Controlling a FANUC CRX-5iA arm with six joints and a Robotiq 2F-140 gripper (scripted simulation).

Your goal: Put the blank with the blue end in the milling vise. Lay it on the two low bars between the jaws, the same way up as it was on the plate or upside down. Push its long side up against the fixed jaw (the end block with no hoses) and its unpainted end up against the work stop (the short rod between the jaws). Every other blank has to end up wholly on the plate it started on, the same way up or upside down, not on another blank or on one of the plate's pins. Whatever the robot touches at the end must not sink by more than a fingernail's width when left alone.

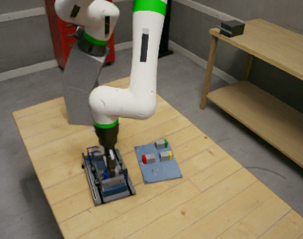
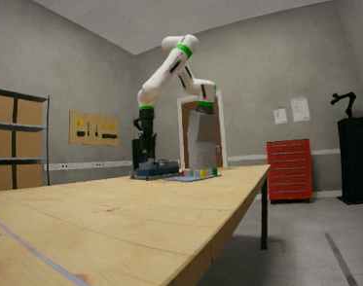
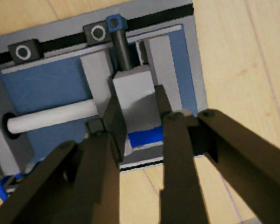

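Now: the light grey jaw block 2 cm ahead of my hand, 1 cm to the right of it and 6 cm below it. From my hand the other things lie so: red-ended blank (2 cm behind, 23 cm to the left, 11 cm below); then dark work stop rod (1 cm ahead, 5 cm to the left, 5 cm below); then hose-end block (16 cm behind, 5 cm to the left, 6 cm below).
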